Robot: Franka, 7 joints.
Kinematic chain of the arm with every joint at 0, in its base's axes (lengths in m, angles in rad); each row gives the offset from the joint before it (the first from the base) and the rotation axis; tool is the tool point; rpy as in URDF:
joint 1: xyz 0 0 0.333 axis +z
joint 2: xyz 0 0 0 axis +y
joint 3: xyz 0 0 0.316 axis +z
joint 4: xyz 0.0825 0 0 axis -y
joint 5: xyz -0.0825 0 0.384 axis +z
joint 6: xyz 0 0 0 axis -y
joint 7: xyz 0.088 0 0 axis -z
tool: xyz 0 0 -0.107 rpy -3.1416 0 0
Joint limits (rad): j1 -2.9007..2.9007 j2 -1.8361..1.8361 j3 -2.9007..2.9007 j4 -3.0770..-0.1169 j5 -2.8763..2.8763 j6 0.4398..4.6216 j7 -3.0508..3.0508
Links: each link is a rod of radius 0.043 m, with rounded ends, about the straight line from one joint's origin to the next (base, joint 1, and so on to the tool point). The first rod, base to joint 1, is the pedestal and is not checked.
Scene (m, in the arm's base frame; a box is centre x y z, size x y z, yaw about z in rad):
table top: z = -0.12
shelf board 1: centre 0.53 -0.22 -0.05 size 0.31 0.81 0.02 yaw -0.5
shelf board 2: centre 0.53 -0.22 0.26 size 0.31 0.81 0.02 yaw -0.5
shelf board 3: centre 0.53 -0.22 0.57 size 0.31 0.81 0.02 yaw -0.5
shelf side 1: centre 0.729 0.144 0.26 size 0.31 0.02 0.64 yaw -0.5
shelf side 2: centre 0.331 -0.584 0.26 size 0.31 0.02 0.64 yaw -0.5
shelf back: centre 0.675 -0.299 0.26 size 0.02 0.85 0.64 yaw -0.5
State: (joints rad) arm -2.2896 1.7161 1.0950 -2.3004 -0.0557 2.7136 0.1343
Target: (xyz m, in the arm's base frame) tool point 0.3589 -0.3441 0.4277
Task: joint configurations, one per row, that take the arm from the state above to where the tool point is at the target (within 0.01 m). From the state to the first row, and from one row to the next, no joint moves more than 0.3 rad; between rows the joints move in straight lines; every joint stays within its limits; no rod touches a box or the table.
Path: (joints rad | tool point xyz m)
1: -2.5328 1.4813 0.9905 -2.5442 -0.0530 2.6203 0.1343 | 0.2481 -0.2994 0.0765
2: -2.7760 1.2464 0.8859 -2.7879 -0.0504 2.5271 0.1343 | 0.1567 -0.2309 0.0782
3: -2.8072 1.3938 1.1174 -2.7684 -0.0554 2.3399 0.1343 | 0.2093 -0.2456 0.1622
4: -2.8383 1.5413 1.3489 -2.7489 -0.0604 2.1528 0.1343 | 0.2290 -0.2533 0.2562
5: -2.8695 1.6887 1.5803 -2.7293 -0.0654 1.9656 0.1343 | 0.2160 -0.2529 0.3482
6: -2.9007 1.8361 1.8118 -2.7098 -0.0704 1.7784 0.1343 | 0.1748 -0.2435 0.4277
7: -2.7549 1.8046 1.7971 -2.6418 -0.0777 2.0077 0.1343 | 0.2199 -0.2763 0.4320
8: -2.6092 1.7730 1.7824 -2.5738 -0.0850 2.2371 0.1343 | 0.2664 -0.3048 0.4329
9: -2.4634 1.7415 1.7677 -2.5059 -0.0923 2.4664 0.1343 | 0.3132 -0.3277 0.4312
10: -2.3177 1.7099 1.7531 -2.4379 -0.0996 2.6957 0.1343 | 0.3589 -0.3441 0.4277

